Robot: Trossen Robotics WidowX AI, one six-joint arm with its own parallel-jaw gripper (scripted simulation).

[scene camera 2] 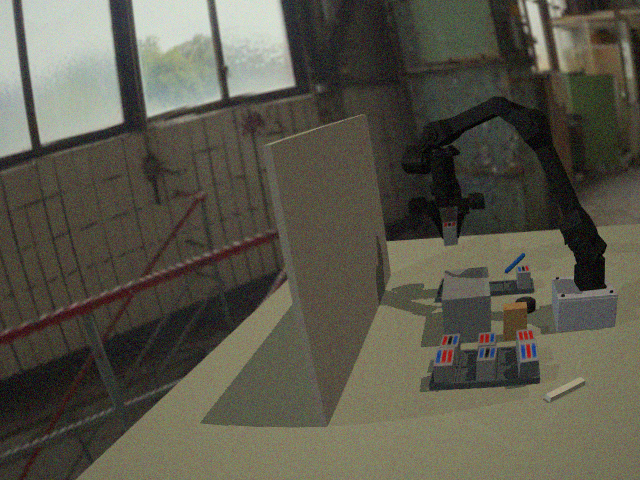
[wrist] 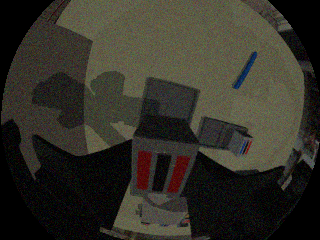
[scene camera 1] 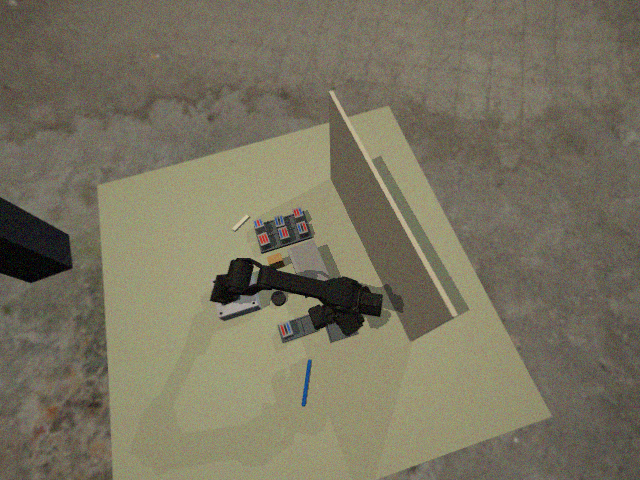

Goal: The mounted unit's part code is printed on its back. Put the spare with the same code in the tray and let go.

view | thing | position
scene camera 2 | my gripper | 450, 238
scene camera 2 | orange block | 515, 314
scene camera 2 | grey mounted unit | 466, 300
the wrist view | my gripper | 161, 145
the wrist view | dark tray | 162, 97
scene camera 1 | my gripper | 341, 313
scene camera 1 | grey mounted unit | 306, 259
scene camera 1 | upright panel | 421, 304
